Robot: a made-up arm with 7 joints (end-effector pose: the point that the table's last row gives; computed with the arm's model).
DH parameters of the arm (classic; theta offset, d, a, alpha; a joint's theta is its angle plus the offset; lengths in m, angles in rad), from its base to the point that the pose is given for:
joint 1: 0 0.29 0 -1.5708
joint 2: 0 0 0 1.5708
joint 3: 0 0.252 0.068 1.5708
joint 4: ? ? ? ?
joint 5: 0 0.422 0 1.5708
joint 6: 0 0 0.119 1.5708
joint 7: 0 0 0 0
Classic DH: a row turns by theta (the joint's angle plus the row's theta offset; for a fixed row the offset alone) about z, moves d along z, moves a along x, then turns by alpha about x.
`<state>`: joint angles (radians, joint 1 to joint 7).
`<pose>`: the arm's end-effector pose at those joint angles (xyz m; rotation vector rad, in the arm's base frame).
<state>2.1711 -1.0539 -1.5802 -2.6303 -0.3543 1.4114 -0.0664</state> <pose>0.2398 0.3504 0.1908 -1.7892 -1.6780 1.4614</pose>
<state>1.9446 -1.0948 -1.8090 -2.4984 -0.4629 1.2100 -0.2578</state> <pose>0.3592 0.2182 0.1181 -1.6816 -1.3845 1.4946</pose>
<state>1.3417 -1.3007 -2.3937 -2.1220 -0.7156 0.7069 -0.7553</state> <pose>0.2652 -0.1841 -0.1032 -1.1103 -0.6654 1.1718</pose>
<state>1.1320 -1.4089 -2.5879 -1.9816 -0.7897 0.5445 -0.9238</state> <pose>0.1265 -0.2283 -0.1710 -0.8474 -0.4854 0.9251</pose>
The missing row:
joint 4: 0 0 -0.091 -1.5708
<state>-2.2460 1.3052 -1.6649 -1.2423 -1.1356 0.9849 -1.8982</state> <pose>-0.6874 -0.0059 0.5224 0.0750 0.9999 0.6541</pose>
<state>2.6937 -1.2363 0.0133 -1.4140 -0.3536 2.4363 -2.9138</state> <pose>0.2545 -0.1650 0.9589 -1.0333 0.4756 2.3385</pose>
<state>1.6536 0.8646 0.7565 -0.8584 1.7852 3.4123 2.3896</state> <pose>-0.1892 0.6114 0.4163 0.4822 -2.1719 -1.8132</pose>
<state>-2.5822 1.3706 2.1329 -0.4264 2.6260 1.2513 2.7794</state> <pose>-0.5637 -0.5178 0.5548 -1.5881 -0.4747 0.5174</pose>
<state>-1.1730 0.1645 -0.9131 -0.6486 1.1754 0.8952 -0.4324</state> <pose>-0.0595 -0.4229 0.9386 -2.5799 1.1054 -1.0362</pose>
